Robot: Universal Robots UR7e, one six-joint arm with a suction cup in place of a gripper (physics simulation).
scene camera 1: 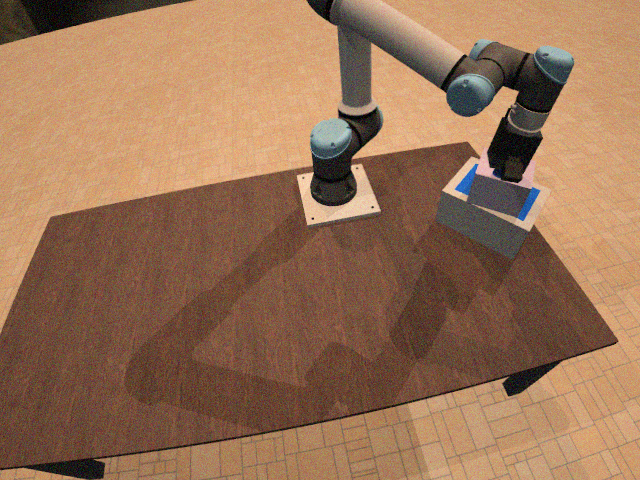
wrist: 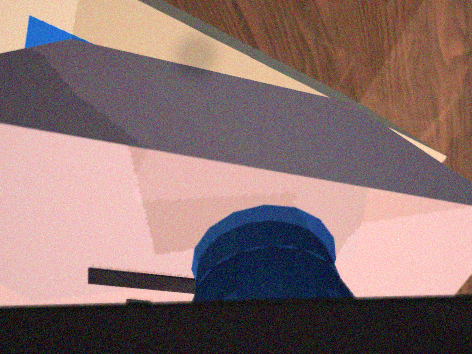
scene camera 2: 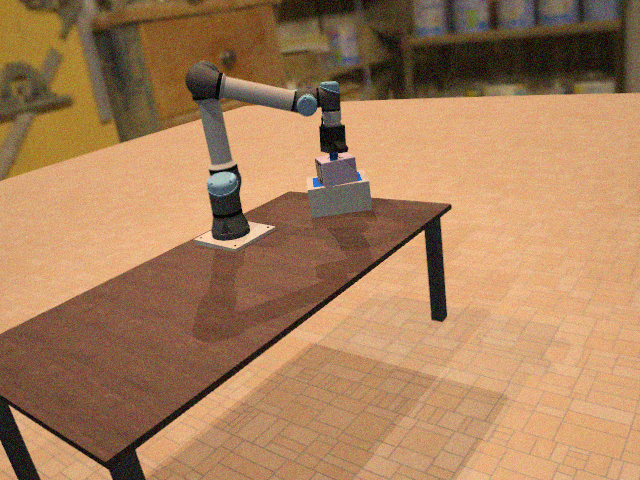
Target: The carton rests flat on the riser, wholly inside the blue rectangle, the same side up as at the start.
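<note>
The pink carton is level on top of the grey riser, at the table's far right end. It covers the middle of the blue rectangle, whose blue shows at both ends of the carton. My suction cup presses straight down on the carton's pink top face and grips it. A dark bar mark shows on that top face in the wrist view. I cannot tell whether the carton's underside touches the riser.
The riser stands near the right edge and far corner of the brown table. The arm's base plate is bolted to the table, left of the riser. Tiled floor surrounds the table.
</note>
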